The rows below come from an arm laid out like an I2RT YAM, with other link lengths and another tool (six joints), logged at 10 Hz.
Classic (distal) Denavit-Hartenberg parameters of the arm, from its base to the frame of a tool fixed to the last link. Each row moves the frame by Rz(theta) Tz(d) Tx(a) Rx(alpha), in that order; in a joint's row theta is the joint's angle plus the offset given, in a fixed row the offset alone. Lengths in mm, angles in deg.
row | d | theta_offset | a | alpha
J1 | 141.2 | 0 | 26.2 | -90
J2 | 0 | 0 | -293 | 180
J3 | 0 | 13.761 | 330.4 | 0
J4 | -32.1 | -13.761 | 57 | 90
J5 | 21.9 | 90 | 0 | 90
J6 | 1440.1 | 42.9 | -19 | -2.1
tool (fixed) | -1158.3 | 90 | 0 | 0
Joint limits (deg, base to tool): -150..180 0..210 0..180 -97..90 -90..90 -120..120
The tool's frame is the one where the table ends.
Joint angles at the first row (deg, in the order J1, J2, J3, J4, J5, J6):
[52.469, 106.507, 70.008, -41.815, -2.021, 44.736]
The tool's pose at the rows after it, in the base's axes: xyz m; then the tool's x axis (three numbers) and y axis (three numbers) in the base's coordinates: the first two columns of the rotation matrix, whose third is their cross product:
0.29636, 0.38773, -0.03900, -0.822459, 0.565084, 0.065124, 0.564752, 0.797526, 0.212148
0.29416, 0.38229, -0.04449, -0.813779, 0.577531, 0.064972, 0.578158, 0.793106, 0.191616
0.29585, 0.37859, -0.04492, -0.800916, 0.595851, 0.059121, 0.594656, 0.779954, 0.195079
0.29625, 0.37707, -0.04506, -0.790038, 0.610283, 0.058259, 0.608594, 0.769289, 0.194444
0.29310, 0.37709, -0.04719, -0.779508, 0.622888, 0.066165, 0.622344, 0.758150, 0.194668
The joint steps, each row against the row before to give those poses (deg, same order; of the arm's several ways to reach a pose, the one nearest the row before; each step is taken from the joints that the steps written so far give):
[-0.009, 0.571, 0.758, 0.300, -0.173, 0.176]
[-0.029, 0.628, 0.035, -0.579, 0.216, 0.737]
[-0.047, -0.369, -0.637, 0.510, 0.565, 1.163]
[0.046, -0.006, -0.032, 0.011, 0.259, 1.051]
[0.217, -0.095, -0.475, 0.432, -0.218, 1.228]

